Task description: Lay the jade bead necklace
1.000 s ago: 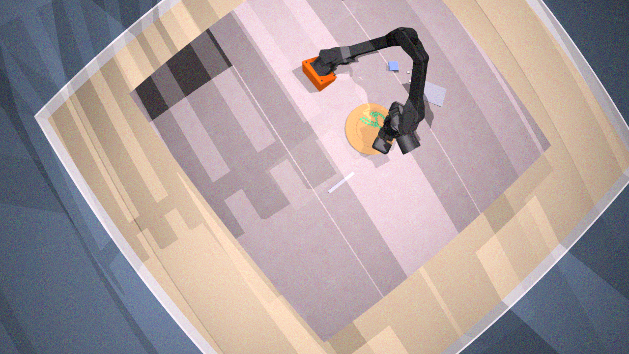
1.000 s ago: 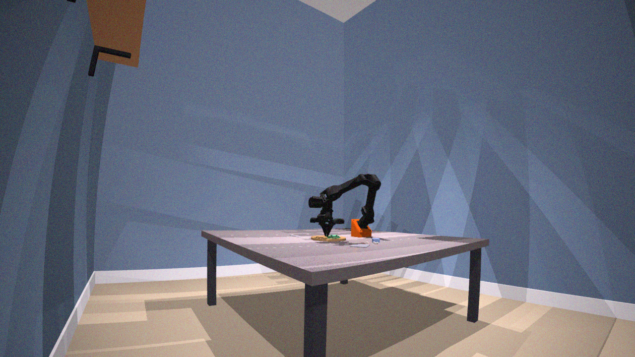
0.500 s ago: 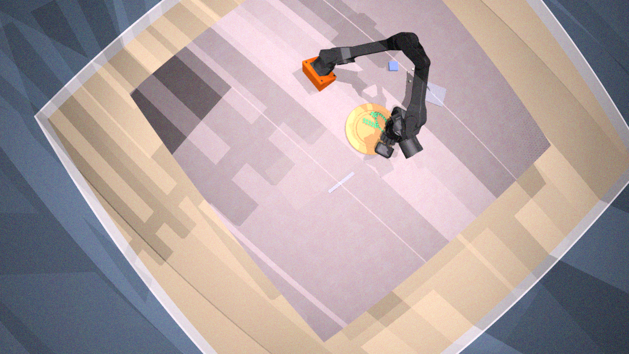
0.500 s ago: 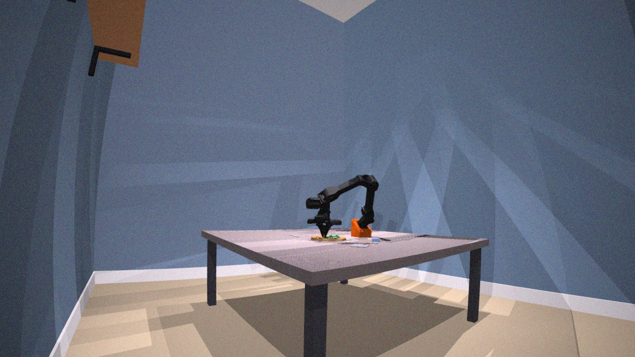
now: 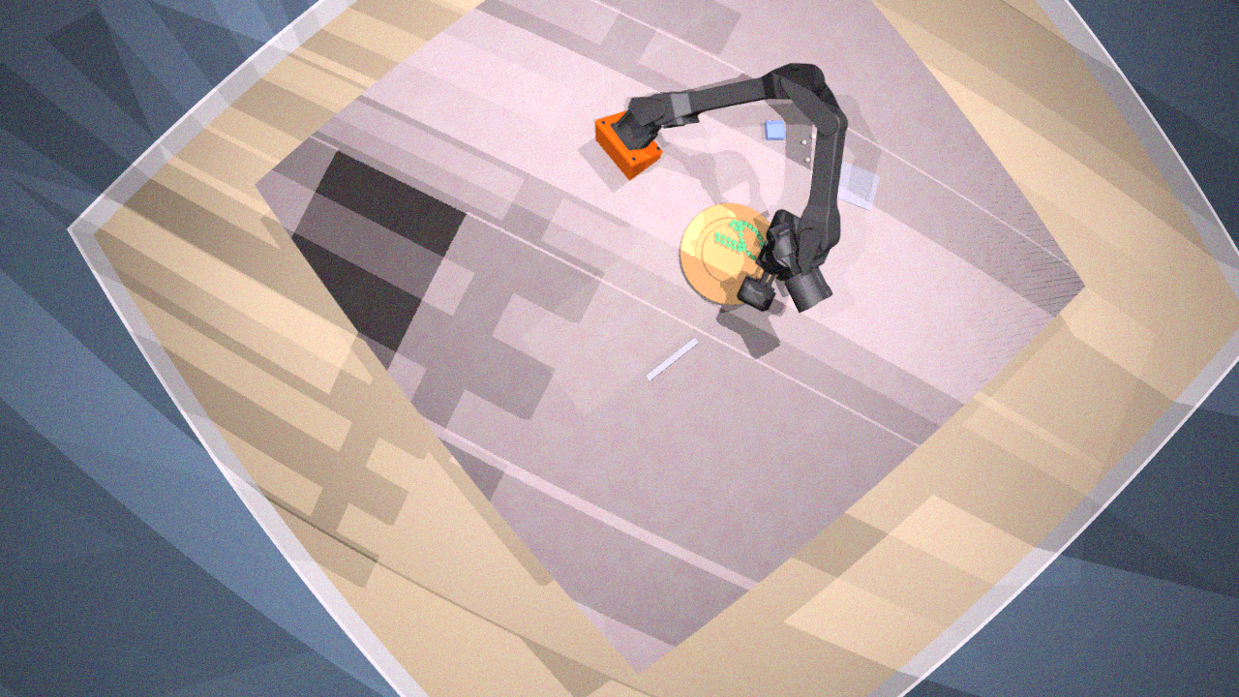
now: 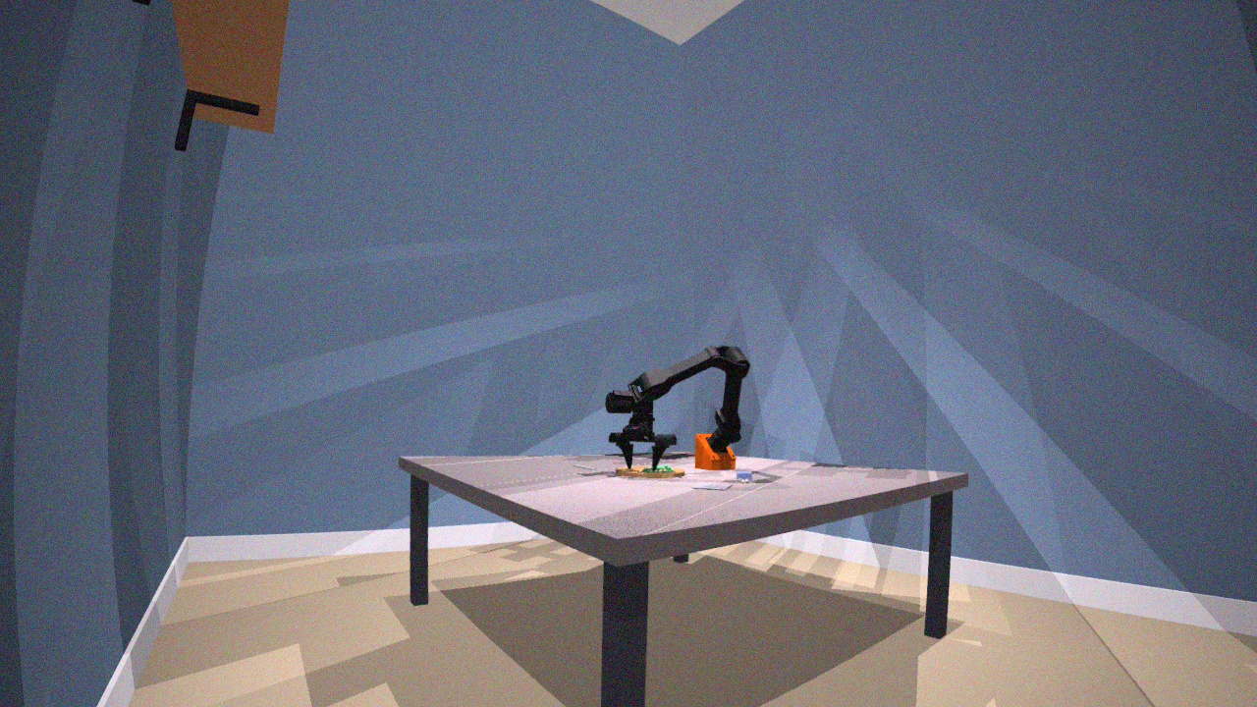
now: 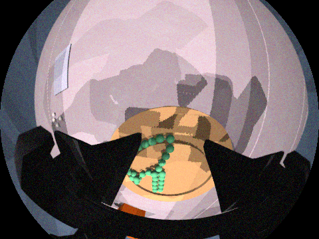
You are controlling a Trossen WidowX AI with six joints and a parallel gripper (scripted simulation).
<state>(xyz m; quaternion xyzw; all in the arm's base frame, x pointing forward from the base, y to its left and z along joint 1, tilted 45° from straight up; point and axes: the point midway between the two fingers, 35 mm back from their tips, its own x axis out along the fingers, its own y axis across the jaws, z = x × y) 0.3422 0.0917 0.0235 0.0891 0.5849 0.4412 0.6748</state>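
The round tan bead board is 50 mm behind my gripper tip, 40 mm to the right of it and 10 mm below it. Round my gripper tip: white strip 250 mm to the right, 50 mm ahead, 20 mm below; pale square sheet 270 mm to the left, 30 mm behind, 20 mm below; blue cube 210 mm behind, 190 mm to the left, 10 mm below.
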